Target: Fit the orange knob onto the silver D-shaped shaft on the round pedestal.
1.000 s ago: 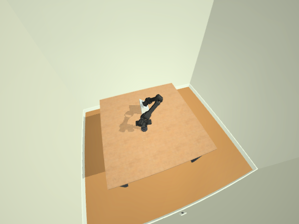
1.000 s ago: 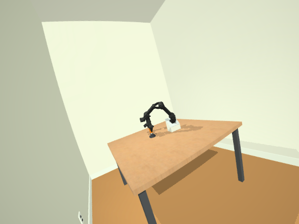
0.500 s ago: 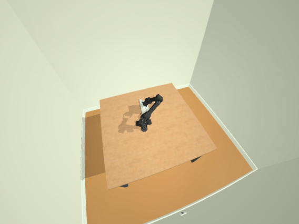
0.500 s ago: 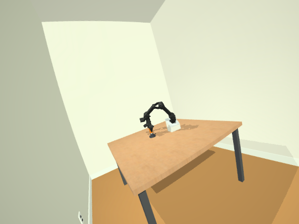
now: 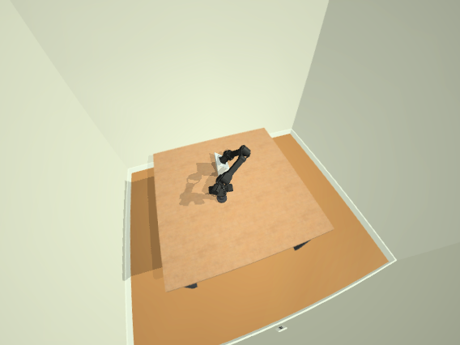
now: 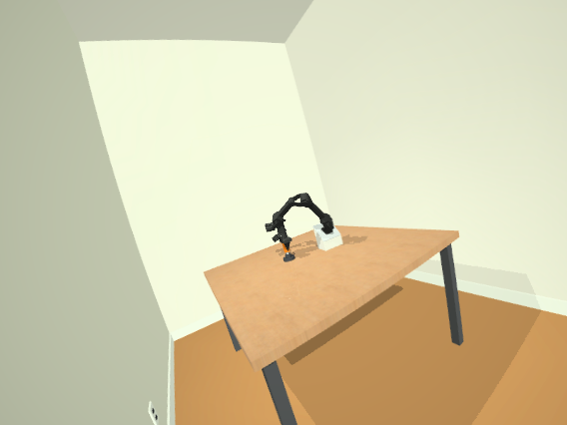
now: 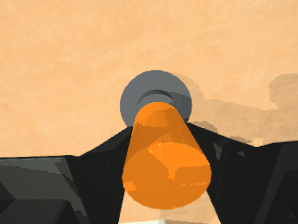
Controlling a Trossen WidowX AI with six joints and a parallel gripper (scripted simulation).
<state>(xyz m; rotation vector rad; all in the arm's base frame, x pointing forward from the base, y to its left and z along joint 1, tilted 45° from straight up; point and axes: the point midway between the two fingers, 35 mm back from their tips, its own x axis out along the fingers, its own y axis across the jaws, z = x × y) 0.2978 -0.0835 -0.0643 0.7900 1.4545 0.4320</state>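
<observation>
The orange knob is 30 mm above my gripper tip. Also, from my gripper tip: pedestal: 40 mm below.
</observation>
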